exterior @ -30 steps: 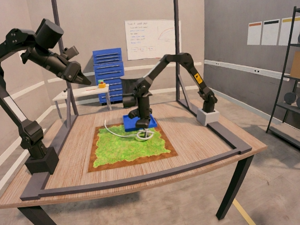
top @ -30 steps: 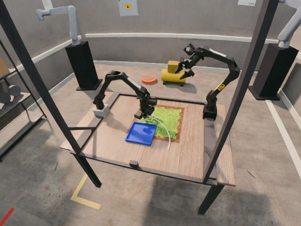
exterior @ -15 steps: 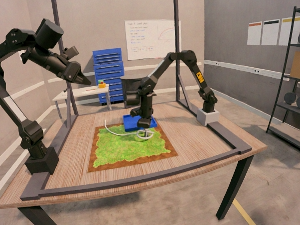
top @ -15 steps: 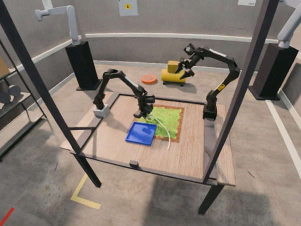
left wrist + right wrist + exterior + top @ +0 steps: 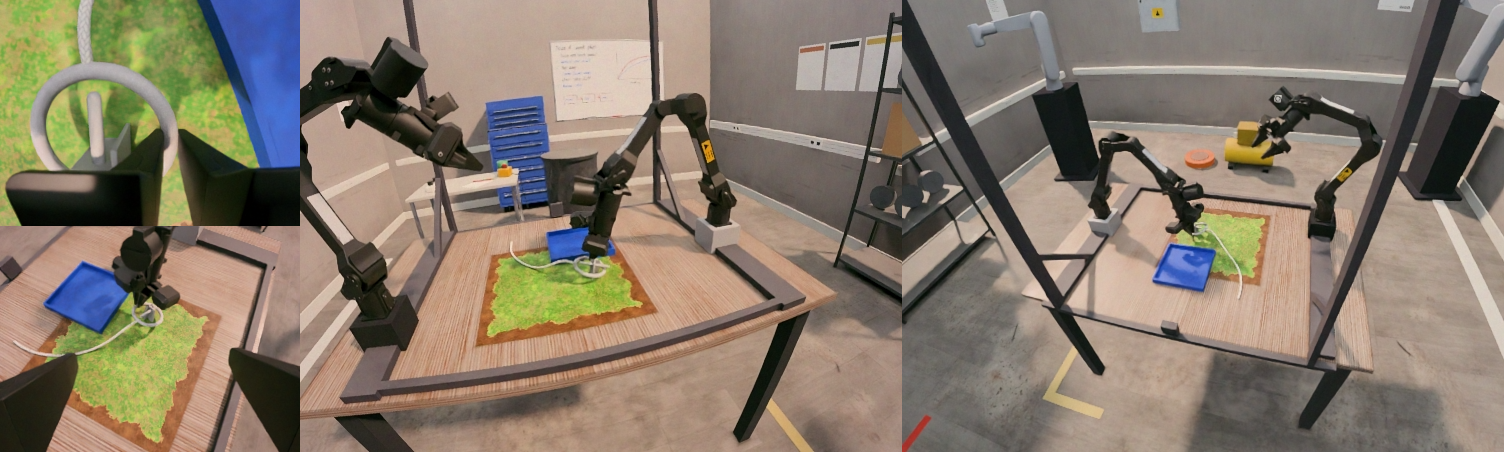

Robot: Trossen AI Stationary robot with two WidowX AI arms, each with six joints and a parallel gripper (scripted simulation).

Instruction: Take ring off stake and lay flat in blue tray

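The white ring is 3 cm to the right of my left hand, 3 cm below it and 3 cm ahead of it. Also, from my left hand: grey stake: 4 cm below, 3 cm ahead, 2 cm to the right; then blue tray: 16 cm behind, 6 cm below; then green mat: 11 cm to the right, 8 cm below.
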